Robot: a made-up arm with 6 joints.
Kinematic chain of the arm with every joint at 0, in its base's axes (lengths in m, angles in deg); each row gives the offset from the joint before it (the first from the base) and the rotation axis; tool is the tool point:
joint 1: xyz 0 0 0.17 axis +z
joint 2: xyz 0 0 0 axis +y
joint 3: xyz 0 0 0.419 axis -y
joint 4: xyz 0 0 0 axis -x
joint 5: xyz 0.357 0 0 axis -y
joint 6: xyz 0 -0.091 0 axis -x
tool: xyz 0 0 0
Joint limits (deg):
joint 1: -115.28..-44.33
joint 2: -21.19..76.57
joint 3: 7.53..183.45
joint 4: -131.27..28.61
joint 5: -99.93..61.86
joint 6: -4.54..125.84
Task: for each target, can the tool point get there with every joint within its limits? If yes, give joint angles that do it. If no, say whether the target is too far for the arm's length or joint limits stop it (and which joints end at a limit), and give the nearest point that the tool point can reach.
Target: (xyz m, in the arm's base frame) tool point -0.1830 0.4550 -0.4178
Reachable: no: joint limits stop it (at a limit: joint 2, joint 3, joint 4) | nearest point -0.1734 0.4311 0.3722 | short by 0.790 m
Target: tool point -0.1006 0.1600 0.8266
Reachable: yes | joints -86.47 12.59 147.27 5.49 46.33 17.98
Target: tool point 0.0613 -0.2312 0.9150
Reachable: yes | joints -68.35 23.36 115.77 -71.86 6.65 9.19
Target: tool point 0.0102 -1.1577 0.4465
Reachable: no: too far | nearest point 0.0067 -0.7658 0.3529 | short by 0.403 m
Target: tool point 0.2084 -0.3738 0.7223
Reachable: yes | joints -56.53 63.17 158.29 -69.19 -10.23 58.68
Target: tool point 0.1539 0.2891 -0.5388
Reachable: no: joint limits stop it (at a limit: joint 1, joint 2, joint 3) | nearest point 0.3512 -0.2942 -0.0961 | short by 0.758 m
